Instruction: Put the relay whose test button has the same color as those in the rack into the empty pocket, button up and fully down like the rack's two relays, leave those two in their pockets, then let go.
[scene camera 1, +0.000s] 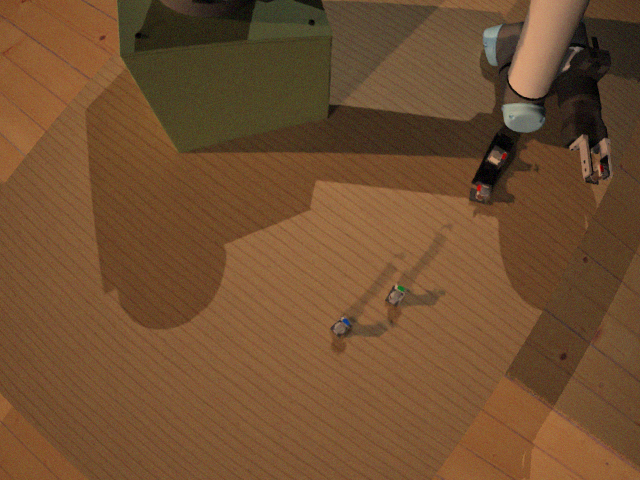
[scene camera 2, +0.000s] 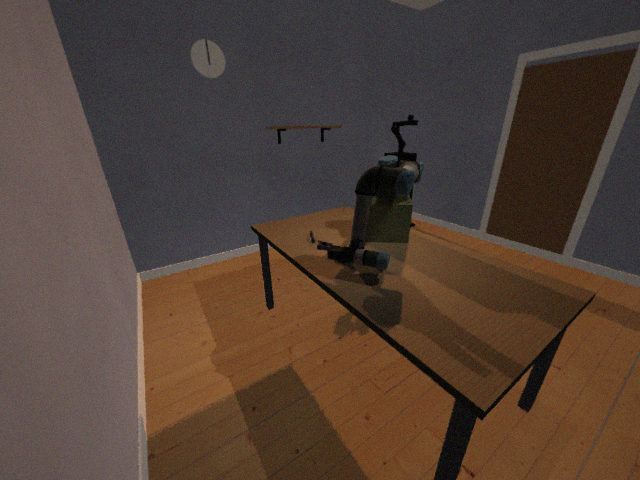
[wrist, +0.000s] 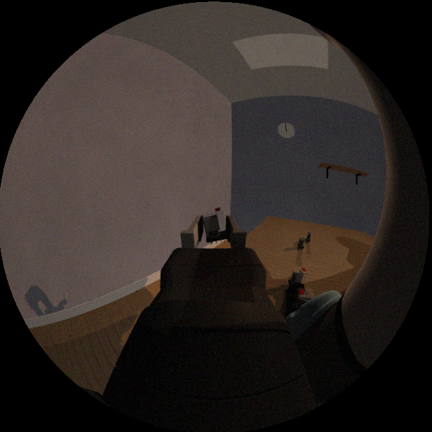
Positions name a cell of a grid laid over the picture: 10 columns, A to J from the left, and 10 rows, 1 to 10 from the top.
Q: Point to my gripper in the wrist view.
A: E6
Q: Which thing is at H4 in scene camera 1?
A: A black rack.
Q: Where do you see my gripper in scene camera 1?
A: At J4
